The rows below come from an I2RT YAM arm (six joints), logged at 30 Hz.
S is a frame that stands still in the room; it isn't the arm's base.
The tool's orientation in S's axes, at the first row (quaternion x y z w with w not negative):
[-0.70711 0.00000 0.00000 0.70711]
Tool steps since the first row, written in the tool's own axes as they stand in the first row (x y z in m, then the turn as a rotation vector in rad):
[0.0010 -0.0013 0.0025 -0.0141 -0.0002 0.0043]
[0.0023 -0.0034 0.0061 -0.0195 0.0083 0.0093]
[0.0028 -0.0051 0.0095 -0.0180 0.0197 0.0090]
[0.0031 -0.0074 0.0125 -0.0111 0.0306 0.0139]
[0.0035 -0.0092 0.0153 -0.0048 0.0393 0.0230]
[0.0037 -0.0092 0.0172 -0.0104 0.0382 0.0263]
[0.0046 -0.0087 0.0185 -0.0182 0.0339 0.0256]
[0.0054 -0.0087 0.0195 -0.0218 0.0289 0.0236]
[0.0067 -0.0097 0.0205 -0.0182 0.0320 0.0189]
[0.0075 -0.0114 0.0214 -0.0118 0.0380 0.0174]
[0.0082 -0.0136 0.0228 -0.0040 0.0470 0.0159]
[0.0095 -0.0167 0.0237 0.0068 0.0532 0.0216]
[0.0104 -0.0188 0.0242 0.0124 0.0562 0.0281]
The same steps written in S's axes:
[0.0010 0.0025 0.0013 -0.0141 0.0043 0.0002]
[0.0023 0.0061 0.0034 -0.0195 0.0093 -0.0083]
[0.0028 0.0095 0.0051 -0.0180 0.0090 -0.0197]
[0.0031 0.0125 0.0074 -0.0111 0.0139 -0.0306]
[0.0035 0.0153 0.0092 -0.0048 0.0230 -0.0393]
[0.0037 0.0172 0.0092 -0.0104 0.0263 -0.0382]
[0.0046 0.0185 0.0087 -0.0182 0.0256 -0.0339]
[0.0054 0.0195 0.0087 -0.0218 0.0236 -0.0289]
[0.0067 0.0205 0.0097 -0.0182 0.0189 -0.0320]
[0.0075 0.0214 0.0114 -0.0118 0.0174 -0.0380]
[0.0082 0.0228 0.0136 -0.0040 0.0159 -0.0470]
[0.0095 0.0237 0.0167 0.0068 0.0216 -0.0532]
[0.0104 0.0242 0.0188 0.0124 0.0281 -0.0562]

